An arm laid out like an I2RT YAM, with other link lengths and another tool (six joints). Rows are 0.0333 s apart.
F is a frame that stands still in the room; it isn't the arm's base.
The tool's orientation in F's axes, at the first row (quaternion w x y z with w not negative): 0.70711 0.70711 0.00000 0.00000
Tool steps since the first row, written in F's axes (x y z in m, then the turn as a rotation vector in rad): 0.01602 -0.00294 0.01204 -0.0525 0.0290 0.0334; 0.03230 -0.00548 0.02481 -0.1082 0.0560 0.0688; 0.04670 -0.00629 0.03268 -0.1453 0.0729 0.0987; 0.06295 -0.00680 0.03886 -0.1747 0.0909 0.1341; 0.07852 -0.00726 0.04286 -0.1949 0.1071 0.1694
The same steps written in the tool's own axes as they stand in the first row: 0.01602 0.01204 0.00294 -0.0525 0.0334 -0.0290; 0.03230 0.02481 0.00548 -0.1082 0.0688 -0.0560; 0.04670 0.03268 0.00629 -0.1453 0.0987 -0.0729; 0.06295 0.03886 0.00680 -0.1747 0.1341 -0.0909; 0.07852 0.04286 0.00726 -0.1949 0.1694 -0.1071
